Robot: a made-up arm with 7 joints.
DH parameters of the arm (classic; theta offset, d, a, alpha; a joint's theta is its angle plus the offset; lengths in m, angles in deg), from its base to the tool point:
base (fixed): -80.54 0 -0.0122 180
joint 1: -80.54 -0.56 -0.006 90
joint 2: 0 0.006 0.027 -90
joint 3: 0 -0.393 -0.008 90
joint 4: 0 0.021 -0.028 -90
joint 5: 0 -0.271 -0.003 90
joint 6: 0 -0.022 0.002 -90
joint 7: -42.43 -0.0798 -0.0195 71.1
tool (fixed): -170.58 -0.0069 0 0
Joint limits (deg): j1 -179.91..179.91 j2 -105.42..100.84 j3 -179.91..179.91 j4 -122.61..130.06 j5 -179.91..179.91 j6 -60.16..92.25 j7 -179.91..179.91
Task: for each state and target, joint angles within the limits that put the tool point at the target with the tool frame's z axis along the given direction. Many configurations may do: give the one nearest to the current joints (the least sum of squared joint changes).
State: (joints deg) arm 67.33 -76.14 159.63 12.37 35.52 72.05 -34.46
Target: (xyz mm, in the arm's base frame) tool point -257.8 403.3 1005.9 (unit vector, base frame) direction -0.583 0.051 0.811
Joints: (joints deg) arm 62.15 -32.96 147.33 32.95 25.11 74.89 -28.74
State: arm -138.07 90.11 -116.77 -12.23 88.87 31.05 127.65
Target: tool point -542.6 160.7 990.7 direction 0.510 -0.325 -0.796
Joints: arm -153.95 52.48 -126.80 21.46 74.81 52.34 121.51
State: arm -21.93 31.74 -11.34 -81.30 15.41 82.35 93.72
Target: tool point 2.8 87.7 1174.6 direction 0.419 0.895 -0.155
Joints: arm -22.53 26.54 21.81 -58.23 38.51 71.11 52.47
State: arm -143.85 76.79 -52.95 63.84 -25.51 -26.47 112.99
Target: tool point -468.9 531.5 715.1 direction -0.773 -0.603 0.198
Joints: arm -126.84 70.07 -53.64 30.50 -32.12 -44.12 112.17
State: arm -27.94 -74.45 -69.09 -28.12 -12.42 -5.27 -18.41
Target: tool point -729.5 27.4 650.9 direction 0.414 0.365 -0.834
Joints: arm 9.72 -76.09 -41.17 -14.55 9.60 -13.10 2.47
